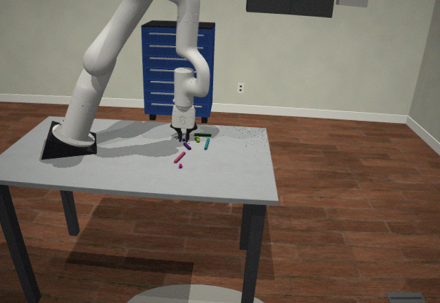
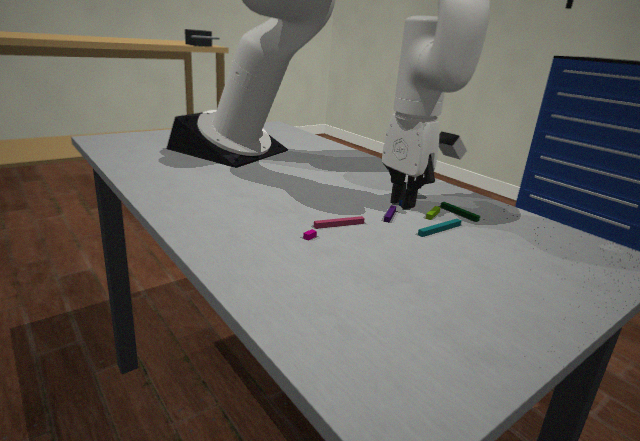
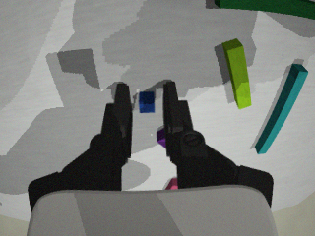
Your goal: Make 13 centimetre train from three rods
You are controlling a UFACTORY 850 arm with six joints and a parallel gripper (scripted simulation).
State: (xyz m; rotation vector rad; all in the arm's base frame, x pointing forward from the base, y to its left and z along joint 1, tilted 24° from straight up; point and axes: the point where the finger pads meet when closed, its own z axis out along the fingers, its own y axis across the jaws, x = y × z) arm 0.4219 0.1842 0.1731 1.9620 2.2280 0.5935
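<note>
Now: hand 2 cm above the blue rod. Round my hand: lime rod 6 cm ahead, 3 cm to the left, 2 cm below; purple rod 5 cm to the right, 4 cm ahead, 2 cm below; green rod 9 cm to the left, 6 cm ahead, 2 cm below.
</note>
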